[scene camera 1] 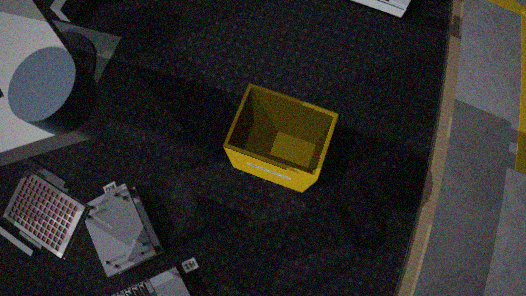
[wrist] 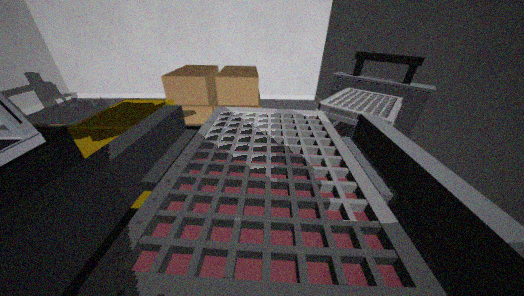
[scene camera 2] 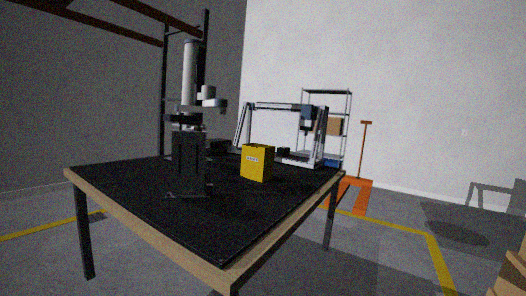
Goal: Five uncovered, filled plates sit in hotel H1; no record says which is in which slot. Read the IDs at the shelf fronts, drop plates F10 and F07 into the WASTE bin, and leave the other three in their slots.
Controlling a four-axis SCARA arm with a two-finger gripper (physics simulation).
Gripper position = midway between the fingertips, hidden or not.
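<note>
Upright tower [wrist: 413,101] visible, together with my gripper [wrist: 269,125].
</note>
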